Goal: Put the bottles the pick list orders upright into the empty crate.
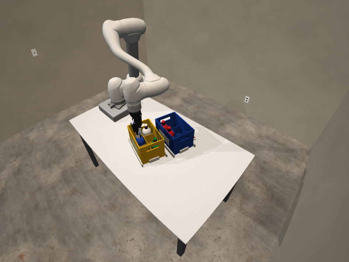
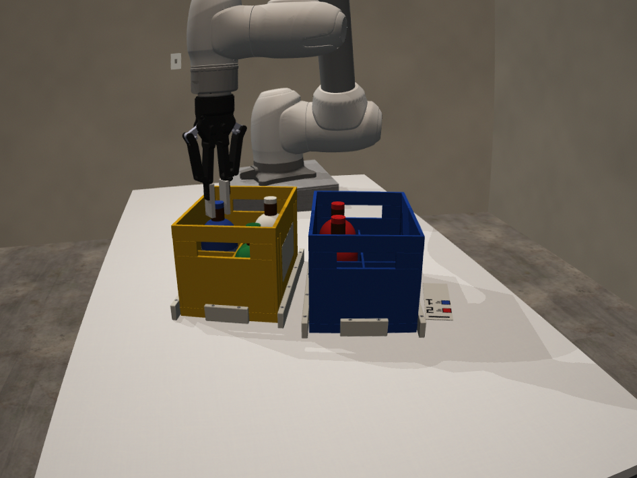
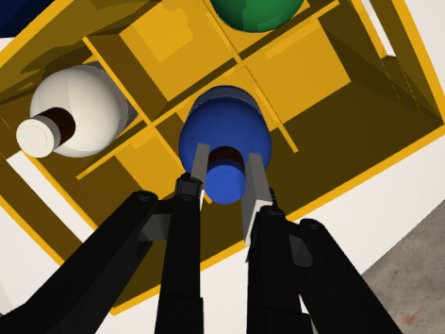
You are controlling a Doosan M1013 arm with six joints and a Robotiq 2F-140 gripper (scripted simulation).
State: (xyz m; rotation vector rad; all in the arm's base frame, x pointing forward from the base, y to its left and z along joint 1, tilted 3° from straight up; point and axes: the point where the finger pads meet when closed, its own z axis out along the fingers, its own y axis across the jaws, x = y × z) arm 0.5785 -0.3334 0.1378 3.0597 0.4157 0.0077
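Now: the blue bottle 80 mm below my hand. From my hand the other things lie so: white-label bottle: 30 mm behind, 120 mm to the left, 100 mm below; then yellow crate: 20 mm ahead, 40 mm to the left, 100 mm below; then green bottle: 120 mm ahead, 30 mm to the left, 100 mm below.
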